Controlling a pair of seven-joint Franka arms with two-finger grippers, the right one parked.
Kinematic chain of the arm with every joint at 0, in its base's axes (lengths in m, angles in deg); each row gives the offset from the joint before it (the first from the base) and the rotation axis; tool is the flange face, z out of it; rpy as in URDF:
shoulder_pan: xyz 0 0 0.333 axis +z
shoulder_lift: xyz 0 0 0 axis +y
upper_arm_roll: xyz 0 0 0.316 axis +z
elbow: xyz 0.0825 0 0 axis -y
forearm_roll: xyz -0.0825 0 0.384 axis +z
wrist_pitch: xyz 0 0 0 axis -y
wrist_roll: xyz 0.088 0 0 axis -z
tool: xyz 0 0 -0.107 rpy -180 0 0
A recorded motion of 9 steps. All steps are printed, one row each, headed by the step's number.
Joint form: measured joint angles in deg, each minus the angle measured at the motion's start. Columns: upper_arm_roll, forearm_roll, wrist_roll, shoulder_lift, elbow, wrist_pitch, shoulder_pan.
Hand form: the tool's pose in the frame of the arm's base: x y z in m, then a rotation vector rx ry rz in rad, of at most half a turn. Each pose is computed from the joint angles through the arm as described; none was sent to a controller.
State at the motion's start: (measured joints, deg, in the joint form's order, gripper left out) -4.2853 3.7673 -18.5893 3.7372 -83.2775 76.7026 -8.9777
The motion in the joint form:
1: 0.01 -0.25 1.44 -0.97 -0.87 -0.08 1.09
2: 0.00 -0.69 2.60 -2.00 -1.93 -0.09 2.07
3: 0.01 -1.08 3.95 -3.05 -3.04 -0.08 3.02
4: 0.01 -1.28 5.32 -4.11 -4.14 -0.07 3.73
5: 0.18 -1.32 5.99 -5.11 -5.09 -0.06 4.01
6: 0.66 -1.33 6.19 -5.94 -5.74 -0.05 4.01
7: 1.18 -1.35 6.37 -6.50 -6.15 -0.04 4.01
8: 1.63 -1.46 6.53 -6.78 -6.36 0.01 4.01
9: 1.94 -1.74 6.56 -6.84 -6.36 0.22 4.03
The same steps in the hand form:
1: 0.5337 -0.1061 0.6270 -3.0278 -0.1449 0.2419
2: 0.5296 -0.0973 0.6284 -3.0365 -0.1386 0.2487
3: 0.5253 -0.0886 0.6295 -3.0448 -0.1273 0.2553
4: 0.5205 -0.0820 0.6307 -3.0502 -0.1093 0.2595
5: 0.5156 -0.0775 0.6324 -3.0517 -0.1035 0.2591
6: 0.5118 -0.0727 0.6349 -3.0529 -0.1112 0.2548
7: 0.5094 -0.0677 0.6367 -3.0545 -0.1204 0.2514
8: 0.5084 -0.0637 0.6377 -3.0576 -0.1278 0.2497
9: 0.5088 -0.0613 0.6384 -3.0641 -0.1349 0.2447

